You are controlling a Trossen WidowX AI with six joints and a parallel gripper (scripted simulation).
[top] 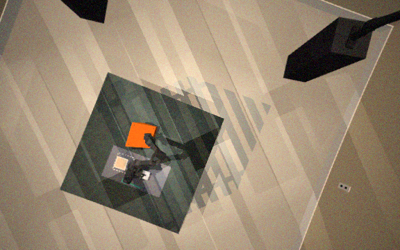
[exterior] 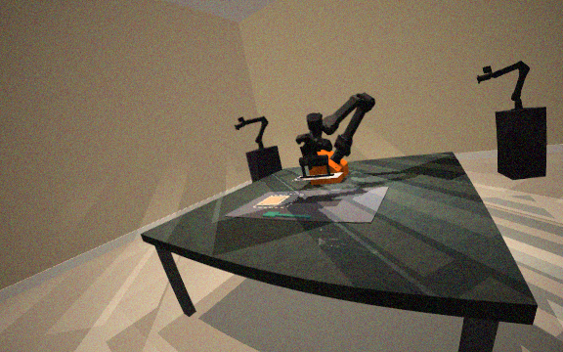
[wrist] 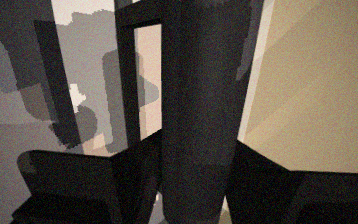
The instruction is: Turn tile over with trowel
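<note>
Now: the teal trowel 14 cm ahead of my gripper tip, 9 cm to the right of it and 14 cm below it. Round my gripper tip: grey mat (1 cm ahead, 4 cm to the right, 16 cm below); tile (4 cm behind, 21 cm to the right, 14 cm below); grey trowel (2 cm behind, 1 cm below).
</note>
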